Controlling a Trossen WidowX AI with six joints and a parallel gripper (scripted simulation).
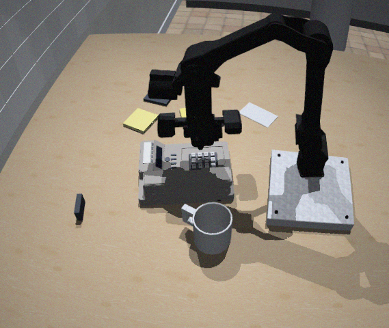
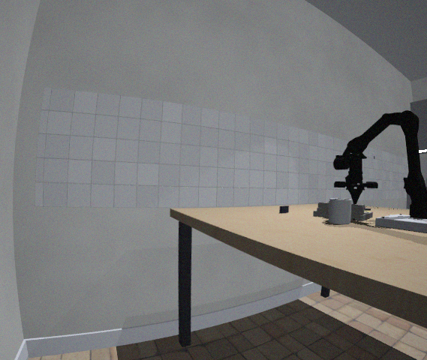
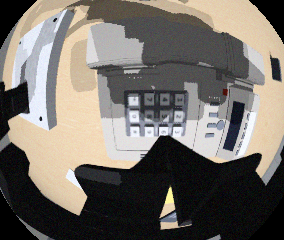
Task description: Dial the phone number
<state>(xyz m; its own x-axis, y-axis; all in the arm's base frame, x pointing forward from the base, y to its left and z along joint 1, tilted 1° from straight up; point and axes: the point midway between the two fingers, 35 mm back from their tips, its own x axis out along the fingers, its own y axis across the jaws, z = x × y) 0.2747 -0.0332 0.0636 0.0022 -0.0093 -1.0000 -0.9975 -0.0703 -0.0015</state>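
The handset lies 9 cm to the left of my hand, 4 cm below it and 3 cm ahead of it. The rest, counted from my hand: grey mug: 22 cm to the left, 5 cm below, 3 cm behind; then yellow note: 17 cm to the right, 8 cm below, 2 cm ahead; then white card: 19 cm to the right, 16 cm behind, 9 cm below.
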